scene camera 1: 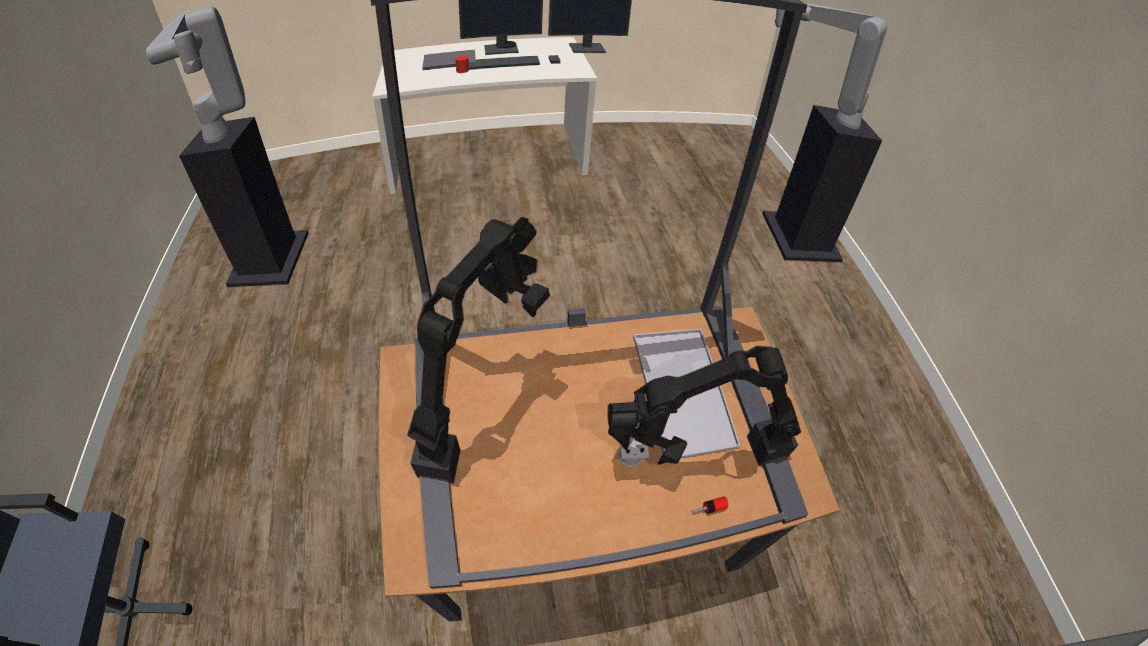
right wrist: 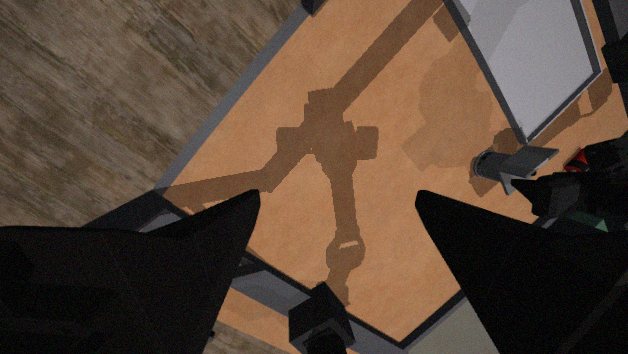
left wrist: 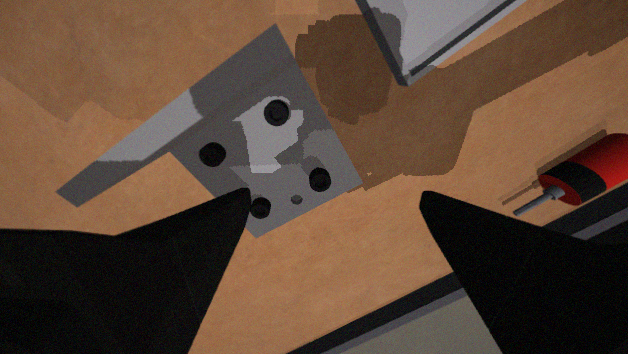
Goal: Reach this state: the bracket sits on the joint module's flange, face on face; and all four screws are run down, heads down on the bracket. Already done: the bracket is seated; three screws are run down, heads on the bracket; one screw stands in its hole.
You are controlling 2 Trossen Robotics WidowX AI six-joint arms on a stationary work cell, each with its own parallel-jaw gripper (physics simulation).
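Where they show: left gripper, between the fingertips: [scene camera 1: 642, 456] [right wrist: 532, 178] [left wrist: 335, 197]; right gripper, between the fingertips: [scene camera 1: 519, 309] [right wrist: 337, 197]; left arm's base, origin of its link: [scene camera 1: 777, 434]; right arm's base, origin of its link: [scene camera 1: 433, 449] [right wrist: 323, 342].
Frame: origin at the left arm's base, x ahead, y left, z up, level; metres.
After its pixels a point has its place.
Note:
The grey bracket [scene camera 1: 636, 451] {x 0.393, y -0.055, z -0.012 m} [left wrist: 295, 145] {x 0.378, y -0.071, z -0.012 m} [right wrist: 534, 159] {x 0.384, y -0.107, z 0.019 m} sits on the joint module [right wrist: 492, 165] {x 0.408, y -0.098, z -0.040 m}, its side plate standing up at one edge. In the left wrist view four dark screw heads show on it: a far screw [left wrist: 276, 112] {x 0.373, y -0.088, z -0.009 m}, a left screw [left wrist: 212, 154] {x 0.408, y -0.094, z -0.009 m}, a right screw [left wrist: 320, 179] {x 0.379, y -0.053, z -0.004 m} and a near screw [left wrist: 260, 207] {x 0.415, y -0.060, z -0.009 m}. I cannot tell their heights apart surely. My left gripper [scene camera 1: 647, 446] {x 0.382, y -0.037, z -0.008 m} [left wrist: 335, 197] {x 0.382, y -0.037, z -0.008 m} is open and empty over the bracket's near side; its left fingertip overlaps the bracket's edge in view. My right gripper [scene camera 1: 515, 295] {x 0.621, y -0.413, z 0.173 m} [right wrist: 337, 197] {x 0.621, y -0.413, z 0.173 m} is open and empty, high over the table's back left.
A red and black screwdriver [scene camera 1: 716, 505] {x 0.225, y 0.134, z -0.045 m} [left wrist: 600, 167] {x 0.224, y 0.115, z -0.051 m} [right wrist: 577, 162] {x 0.235, y 0.112, z -0.056 m} lies near the table's front right. A shallow grey tray [scene camera 1: 706, 425] {x 0.158, y -0.113, z -0.074 m} [left wrist: 450, 30] {x 0.266, y -0.045, z -0.074 m} [right wrist: 545, 65] {x 0.181, y -0.136, z -0.074 m} lies behind and right of the bracket. Dark frame rails edge the table, with uprights at the back.

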